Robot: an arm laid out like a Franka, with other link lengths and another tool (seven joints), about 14 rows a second.
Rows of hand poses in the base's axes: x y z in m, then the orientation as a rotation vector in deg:
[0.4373, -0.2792, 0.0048, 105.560, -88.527, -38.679]
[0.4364, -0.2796, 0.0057, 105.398, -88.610, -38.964]
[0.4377, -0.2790, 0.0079, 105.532, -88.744, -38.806]
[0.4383, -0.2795, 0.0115, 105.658, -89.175, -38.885]
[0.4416, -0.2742, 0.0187, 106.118, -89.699, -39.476]
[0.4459, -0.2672, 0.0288, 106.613, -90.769, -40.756]
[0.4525, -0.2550, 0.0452, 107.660, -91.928, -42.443]
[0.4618, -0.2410, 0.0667, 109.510, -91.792, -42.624]
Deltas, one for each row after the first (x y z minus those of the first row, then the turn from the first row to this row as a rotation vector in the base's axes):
[-0.0009, -0.0004, 0.0009, 0.077, 0.159, -0.187]
[0.0004, 0.0002, 0.0031, 0.091, -0.049, -0.189]
[0.0010, -0.0003, 0.0067, 0.286, -0.314, -0.458]
[0.0043, 0.0050, 0.0139, 1.020, -0.604, -0.841]
[0.0086, 0.0120, 0.0240, 2.272, -0.934, -1.772]
[0.0152, 0.0242, 0.0404, 4.140, -1.462, -2.714]
[0.0245, 0.0382, 0.0619, 5.421, -2.321, -2.146]

